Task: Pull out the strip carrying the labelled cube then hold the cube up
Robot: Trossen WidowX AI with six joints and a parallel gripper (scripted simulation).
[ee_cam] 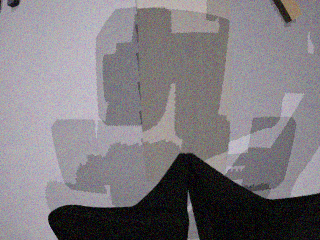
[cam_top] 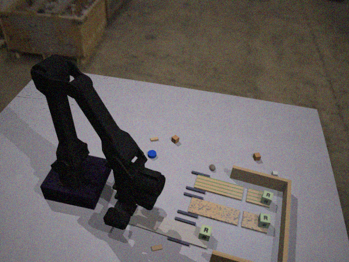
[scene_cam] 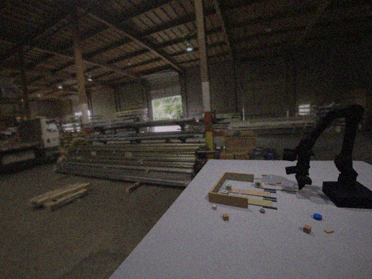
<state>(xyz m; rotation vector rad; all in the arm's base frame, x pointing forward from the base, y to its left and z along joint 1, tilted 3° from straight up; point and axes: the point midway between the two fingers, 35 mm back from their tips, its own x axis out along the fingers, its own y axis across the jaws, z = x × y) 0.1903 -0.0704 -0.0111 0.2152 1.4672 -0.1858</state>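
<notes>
My gripper tip is now 100 mm to the left of the wood chip and 90 mm short of it. Also, from my gripper tip: blue disc: 250 mm to the left, 30 mm ahead; then grey pebble: 240 mm ahead, 210 mm to the left; then white cube: 460 mm ahead, 210 mm to the left.
</notes>
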